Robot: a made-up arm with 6 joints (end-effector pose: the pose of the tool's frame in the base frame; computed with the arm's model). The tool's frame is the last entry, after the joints.
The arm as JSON. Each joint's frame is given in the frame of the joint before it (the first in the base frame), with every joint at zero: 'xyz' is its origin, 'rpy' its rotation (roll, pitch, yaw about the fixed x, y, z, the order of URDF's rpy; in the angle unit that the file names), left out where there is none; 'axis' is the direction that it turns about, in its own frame. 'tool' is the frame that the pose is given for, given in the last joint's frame.
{
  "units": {
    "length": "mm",
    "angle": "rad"
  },
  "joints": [
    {
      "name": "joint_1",
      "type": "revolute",
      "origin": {
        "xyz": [
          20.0,
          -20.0,
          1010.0
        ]
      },
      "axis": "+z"
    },
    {
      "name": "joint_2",
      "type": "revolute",
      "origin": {
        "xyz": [
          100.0,
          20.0,
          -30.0
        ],
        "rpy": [
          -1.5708,
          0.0,
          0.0
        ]
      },
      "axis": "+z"
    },
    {
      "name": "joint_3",
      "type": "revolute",
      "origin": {
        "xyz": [
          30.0,
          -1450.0,
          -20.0
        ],
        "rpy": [
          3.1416,
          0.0,
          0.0
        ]
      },
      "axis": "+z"
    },
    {
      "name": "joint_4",
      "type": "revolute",
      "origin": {
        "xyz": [
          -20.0,
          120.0,
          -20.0
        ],
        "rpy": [
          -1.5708,
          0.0,
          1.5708
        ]
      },
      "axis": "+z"
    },
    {
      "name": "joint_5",
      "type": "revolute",
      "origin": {
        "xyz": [
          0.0,
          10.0,
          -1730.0
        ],
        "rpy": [
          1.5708,
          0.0,
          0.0
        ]
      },
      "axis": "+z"
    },
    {
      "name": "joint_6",
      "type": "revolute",
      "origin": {
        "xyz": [
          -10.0,
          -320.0,
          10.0
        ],
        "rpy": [
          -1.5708,
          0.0,
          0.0
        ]
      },
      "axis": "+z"
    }
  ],
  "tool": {
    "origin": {
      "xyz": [
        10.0,
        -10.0,
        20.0
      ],
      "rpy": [
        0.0,
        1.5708,
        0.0
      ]
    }
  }
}
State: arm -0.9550 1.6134 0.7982 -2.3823 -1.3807 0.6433
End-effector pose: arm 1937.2 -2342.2 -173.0 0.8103 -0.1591 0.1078 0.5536
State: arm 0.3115 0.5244 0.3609 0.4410 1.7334 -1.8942
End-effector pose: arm 2429.8 905.3 2334.5 0.5201 -0.1801 0.7342 0.3976
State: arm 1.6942 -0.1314 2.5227 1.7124 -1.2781 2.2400
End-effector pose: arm 497.1 -1683.2 3129.4 -0.5522 0.0489 -0.0876 0.8277
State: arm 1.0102 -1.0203 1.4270 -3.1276 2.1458 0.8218
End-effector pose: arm -1175.7 -1894.5 2851.1 0.8261 0.3828 0.3077 0.2762
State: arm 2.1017 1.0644 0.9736 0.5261 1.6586 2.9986
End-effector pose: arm -1711.2 2571.8 1875.3 -0.1298 -0.7253 -0.4327 0.5194
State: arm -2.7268 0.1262 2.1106 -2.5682 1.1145 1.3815
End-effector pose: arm 271.7 236.3 4141.4 -0.3280 -0.7502 -0.5198 0.2437
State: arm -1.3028 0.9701 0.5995 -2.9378 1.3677 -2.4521
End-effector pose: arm 756.5 -2852.6 973.4 0.2041 0.7643 -0.1803 0.5845
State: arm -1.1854 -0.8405 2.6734 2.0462 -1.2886 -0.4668
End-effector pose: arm -1145.4 2237.1 1072.7 -0.2246 0.8596 0.4188 0.1877
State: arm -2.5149 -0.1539 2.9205 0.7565 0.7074 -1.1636
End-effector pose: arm 1763.4 1074.1 2286.4 -0.9653 -0.0214 0.2209 0.1377
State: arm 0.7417 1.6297 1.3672 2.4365 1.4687 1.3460
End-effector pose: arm 2235.8 2292.0 305.1 0.3916 0.7945 -0.3502 0.3044
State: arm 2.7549 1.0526 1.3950 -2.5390 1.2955 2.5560
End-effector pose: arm -2802.3 1294.5 2176.9 -0.3404 0.1185 0.7905 0.4951
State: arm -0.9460 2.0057 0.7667 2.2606 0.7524 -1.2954
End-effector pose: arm 1357.0 -1572.2 -1490.6 0.1189 0.5456 0.1981 0.8056
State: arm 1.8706 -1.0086 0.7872 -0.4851 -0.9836 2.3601
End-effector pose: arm 297.8 -1431.7 3621.2 -0.1863 -0.8667 0.1485 0.4383
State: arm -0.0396 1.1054 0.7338 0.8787 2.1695 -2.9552
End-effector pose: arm 2989.9 87.8 1298.6 0.5558 0.3277 0.7394 0.1924
